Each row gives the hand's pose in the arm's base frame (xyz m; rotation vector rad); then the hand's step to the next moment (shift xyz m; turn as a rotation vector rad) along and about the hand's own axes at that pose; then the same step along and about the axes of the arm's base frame.
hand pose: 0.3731 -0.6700 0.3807 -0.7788 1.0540 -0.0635
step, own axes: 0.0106 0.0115 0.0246 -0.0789 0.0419 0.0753
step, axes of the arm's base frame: 0.0216 0.0176 -0.0086 0.0063 0.1036 0.0537
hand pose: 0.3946 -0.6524 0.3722 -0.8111 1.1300 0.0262
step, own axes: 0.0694 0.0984 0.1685 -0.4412 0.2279 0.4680
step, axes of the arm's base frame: 0.1248 0.1440 -0.0812 0.0749 0.6020 0.3124
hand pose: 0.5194 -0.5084 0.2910 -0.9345 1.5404 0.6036
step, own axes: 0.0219 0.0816 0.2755 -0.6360 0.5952 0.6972
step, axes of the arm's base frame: 0.0867 0.2617 -0.0838 -0.1002 1.0317 0.4129
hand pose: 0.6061 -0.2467 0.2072 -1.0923 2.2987 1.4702
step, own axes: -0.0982 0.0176 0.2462 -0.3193 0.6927 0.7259
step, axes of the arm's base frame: 0.0056 0.2598 -0.0553 -0.3957 0.9282 0.3009
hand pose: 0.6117 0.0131 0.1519 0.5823 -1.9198 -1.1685
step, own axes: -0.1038 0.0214 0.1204 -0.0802 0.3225 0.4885
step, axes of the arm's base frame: -0.0381 0.1466 -0.0526 -0.3467 0.4609 0.1284
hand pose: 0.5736 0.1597 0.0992 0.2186 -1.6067 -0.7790
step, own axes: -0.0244 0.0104 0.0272 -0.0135 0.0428 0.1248
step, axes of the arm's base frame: -0.0173 0.0310 -0.0134 -0.1015 0.0841 0.0150
